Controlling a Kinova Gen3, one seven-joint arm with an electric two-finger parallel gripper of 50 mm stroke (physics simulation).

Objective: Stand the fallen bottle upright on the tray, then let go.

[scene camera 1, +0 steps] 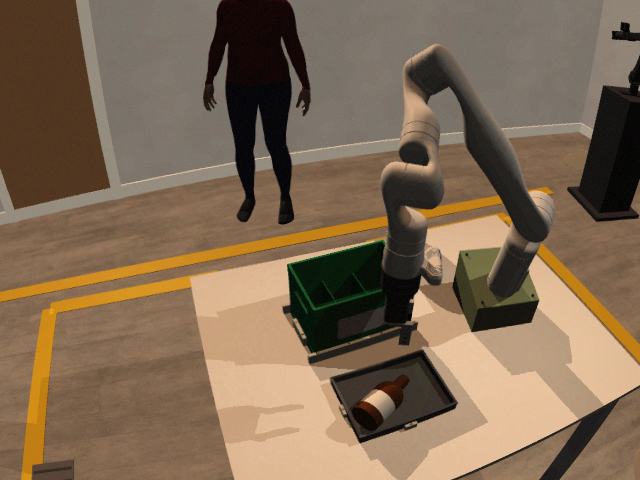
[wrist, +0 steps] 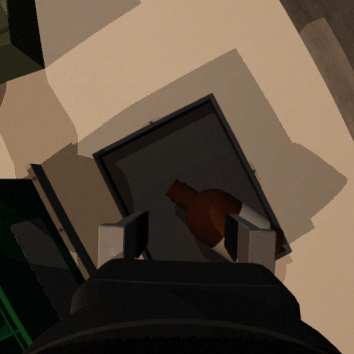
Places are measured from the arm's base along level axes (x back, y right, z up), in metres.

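Pixels of known places: gripper, fingertip midpoint: [scene camera 1: 404,333] [wrist: 185,228]; arm's base at its link origin: [scene camera 1: 502,283].
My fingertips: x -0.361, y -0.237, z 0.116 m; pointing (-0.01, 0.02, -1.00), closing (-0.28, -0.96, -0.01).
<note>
For each thing: its middle in the pictures, then the offset to it from my fingertips. "*": a spot on its surface instead.
- brown bottle at the middle of its body: [wrist: 218,219] [scene camera 1: 385,398] dy -0.034, dx -0.030, dz -0.181 m
- dark tray at a spot on its surface: [wrist: 231,131] * dy -0.084, dx +0.081, dz -0.198 m
- green crate with dividers, body centre: [scene camera 1: 350,298] dy +0.271, dx -0.065, dz -0.136 m
- grey rail at the middle of its body: [wrist: 80,255] [scene camera 1: 365,342] dy +0.175, dx -0.040, dz -0.208 m
A brown bottle [scene camera 1: 380,403] [wrist: 215,215] with a white label lies on its side in the dark tray [scene camera 1: 450,404] [wrist: 231,131]. In the scene view its neck points to the back right and its base is by the tray's front left corner. In the wrist view the right finger hides part of the label. My gripper [scene camera 1: 407,334] [wrist: 185,228] is open and empty. It hangs above the back side of the tray, apart from the bottle.
A green crate with dividers [scene camera 1: 356,320] stands behind the tray, close to the gripper, with a grey rail [scene camera 1: 351,349] [wrist: 60,220] along its front. The robot's green base block [scene camera 1: 504,315] stands at the right. A person [scene camera 1: 258,56] stands beyond the table.
</note>
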